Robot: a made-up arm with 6 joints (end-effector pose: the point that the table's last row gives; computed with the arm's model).
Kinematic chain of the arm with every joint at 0, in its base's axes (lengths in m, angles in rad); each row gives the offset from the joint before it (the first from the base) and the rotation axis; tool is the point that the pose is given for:
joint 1: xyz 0 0 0.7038 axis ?
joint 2: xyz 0.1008 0 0 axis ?
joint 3: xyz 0 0 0.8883 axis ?
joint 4: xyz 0 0 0.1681 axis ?
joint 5: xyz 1.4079 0 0 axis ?
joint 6: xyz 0.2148 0 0 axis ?
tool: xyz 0 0 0
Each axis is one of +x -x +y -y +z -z.
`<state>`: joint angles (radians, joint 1 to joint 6).
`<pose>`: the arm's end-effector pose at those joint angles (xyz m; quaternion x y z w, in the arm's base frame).
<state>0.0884 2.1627 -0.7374 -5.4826 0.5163 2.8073</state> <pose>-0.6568 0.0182 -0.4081 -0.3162 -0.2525 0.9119 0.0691</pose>
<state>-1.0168 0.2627 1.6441 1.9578 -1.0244 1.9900</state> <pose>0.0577 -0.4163 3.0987 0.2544 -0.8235 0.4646 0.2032</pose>
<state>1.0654 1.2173 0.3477 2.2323 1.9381 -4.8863</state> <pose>0.7462 1.6752 0.0235 -0.0684 0.8198 -0.5589 0.1049</pose>
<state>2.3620 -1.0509 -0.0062 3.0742 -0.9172 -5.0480</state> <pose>0.1432 -0.1254 2.6454 -0.6229 -0.2551 -0.5302 0.5156</pose>
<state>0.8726 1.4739 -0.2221 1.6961 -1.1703 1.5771</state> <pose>0.7867 0.6322 -0.7143 0.6578 -0.0503 -0.3556 0.6621</pose>
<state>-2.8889 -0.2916 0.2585 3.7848 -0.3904 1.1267</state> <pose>-1.0459 -0.3207 2.5935 -0.1800 -0.5741 -0.6682 0.4377</pose>
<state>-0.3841 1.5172 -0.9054 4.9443 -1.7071 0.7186</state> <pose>0.1044 0.1812 -0.2464 -0.8004 -0.5806 -0.0660 0.1336</pose>
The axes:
joint 1: +z
joint 2: +y
joint 3: -y
joint 4: -x
joint 5: -y
joint 6: -x

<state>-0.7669 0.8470 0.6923 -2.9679 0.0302 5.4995</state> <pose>1.7234 -1.6624 1.2018 -0.8696 0.3833 -0.0311 0.3097</pose>
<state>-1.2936 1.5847 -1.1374 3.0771 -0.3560 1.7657</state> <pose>-0.1091 0.3659 -0.1857 -0.6106 -0.4090 0.6643 0.1366</pose>
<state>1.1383 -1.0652 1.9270 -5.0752 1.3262 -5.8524</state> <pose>-1.0806 -1.8759 1.1120 -0.0799 0.6362 0.7536 0.1446</pose>
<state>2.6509 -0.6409 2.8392 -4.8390 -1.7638 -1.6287</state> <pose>1.5737 -0.6037 0.8285 -0.7919 -0.5755 0.0325 0.2016</pose>
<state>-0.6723 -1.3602 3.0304 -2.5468 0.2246 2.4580</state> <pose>-0.9223 0.6999 -0.6854 0.2561 0.8193 -0.2381 0.4544</pose>
